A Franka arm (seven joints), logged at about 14 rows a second.
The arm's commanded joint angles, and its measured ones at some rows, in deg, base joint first. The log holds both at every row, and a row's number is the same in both.
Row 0, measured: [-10.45, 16.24, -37.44, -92.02, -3.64, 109.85, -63.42]
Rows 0 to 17, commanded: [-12.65, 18.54, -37.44, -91.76, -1.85, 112.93, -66.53]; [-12.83, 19.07, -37.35, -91.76, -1.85, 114.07, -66.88]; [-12.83, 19.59, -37.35, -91.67, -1.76, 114.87, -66.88]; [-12.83, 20.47, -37.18, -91.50, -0.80, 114.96, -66.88]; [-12.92, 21.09, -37.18, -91.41, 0.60, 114.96, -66.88]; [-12.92, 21.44, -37.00, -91.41, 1.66, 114.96, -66.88]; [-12.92, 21.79, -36.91, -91.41, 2.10, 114.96, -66.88]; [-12.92, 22.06, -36.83, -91.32, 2.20, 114.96, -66.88]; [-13.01, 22.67, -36.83, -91.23, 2.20, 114.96, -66.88]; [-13.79, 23.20, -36.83, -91.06, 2.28, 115.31, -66.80]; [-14.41, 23.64, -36.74, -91.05, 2.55, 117.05, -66.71]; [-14.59, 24.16, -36.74, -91.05, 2.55, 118.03, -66.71]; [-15.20, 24.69, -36.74, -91.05, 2.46, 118.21, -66.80]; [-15.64, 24.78, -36.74, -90.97, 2.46, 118.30, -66.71]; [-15.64, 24.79, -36.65, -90.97, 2.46, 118.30, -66.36]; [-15.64, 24.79, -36.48, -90.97, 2.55, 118.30, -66.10]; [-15.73, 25.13, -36.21, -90.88, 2.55, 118.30, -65.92]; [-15.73, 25.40, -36.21, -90.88, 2.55, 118.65, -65.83]
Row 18, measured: [-15.14, 24.36, -36.72, -92.03, 0.62, 118.13, -65.89]
